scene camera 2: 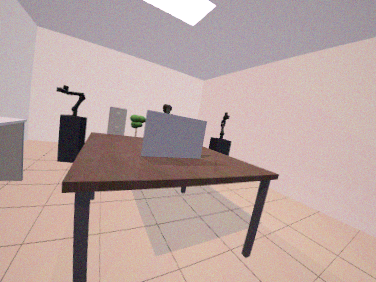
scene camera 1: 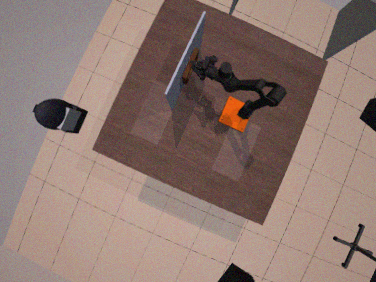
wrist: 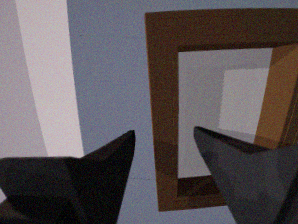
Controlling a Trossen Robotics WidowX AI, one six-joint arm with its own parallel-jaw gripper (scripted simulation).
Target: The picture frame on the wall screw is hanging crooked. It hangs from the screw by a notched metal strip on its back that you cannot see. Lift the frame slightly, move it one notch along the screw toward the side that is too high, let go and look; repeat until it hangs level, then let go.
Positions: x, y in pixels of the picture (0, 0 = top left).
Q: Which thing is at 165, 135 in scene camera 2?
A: A wall panel.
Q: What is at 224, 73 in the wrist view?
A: A brown picture frame.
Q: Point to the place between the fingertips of my gripper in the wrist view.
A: At 164, 133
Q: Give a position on a wall panel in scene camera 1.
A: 172, 92
